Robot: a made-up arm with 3 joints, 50 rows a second.
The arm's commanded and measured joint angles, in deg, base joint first. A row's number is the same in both.
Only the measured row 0 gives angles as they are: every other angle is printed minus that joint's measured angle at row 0.
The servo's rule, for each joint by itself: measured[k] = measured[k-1] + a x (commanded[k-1-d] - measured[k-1]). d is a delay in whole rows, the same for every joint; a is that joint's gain. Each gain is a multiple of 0.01, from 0.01 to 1. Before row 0 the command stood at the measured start. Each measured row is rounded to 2 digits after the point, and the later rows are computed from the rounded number. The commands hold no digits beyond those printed.
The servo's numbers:
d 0
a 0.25 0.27 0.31
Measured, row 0: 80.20, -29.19, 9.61
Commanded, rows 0 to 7: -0.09, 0.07, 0.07; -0.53, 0.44, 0.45; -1.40, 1.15, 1.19; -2.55, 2.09, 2.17; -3.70, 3.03, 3.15; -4.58, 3.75, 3.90; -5.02, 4.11, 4.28; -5.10, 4.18, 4.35
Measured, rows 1 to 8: -0.02, 0.02, 0.02; -0.15, 0.13, 0.15; -0.46, 0.41, 0.47; -0.98, 0.86, 1.00; -1.66, 1.45, 1.67; -2.39, 2.07, 2.36; -3.05, 2.62, 2.96; -3.56, 3.04, 3.39
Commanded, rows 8 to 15: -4.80, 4.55, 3.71; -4.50, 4.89, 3.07; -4.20, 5.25, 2.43; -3.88, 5.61, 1.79; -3.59, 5.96, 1.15; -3.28, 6.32, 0.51; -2.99, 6.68, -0.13; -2.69, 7.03, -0.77
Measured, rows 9 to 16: -3.87, 3.45, 3.49; -4.03, 3.84, 3.36; -4.07, 4.22, 3.07; -4.02, 4.60, 2.67; -3.91, 4.97, 2.20; -3.75, 5.33, 1.68; -3.56, 5.69, 1.12; -3.34, 6.05, 0.53
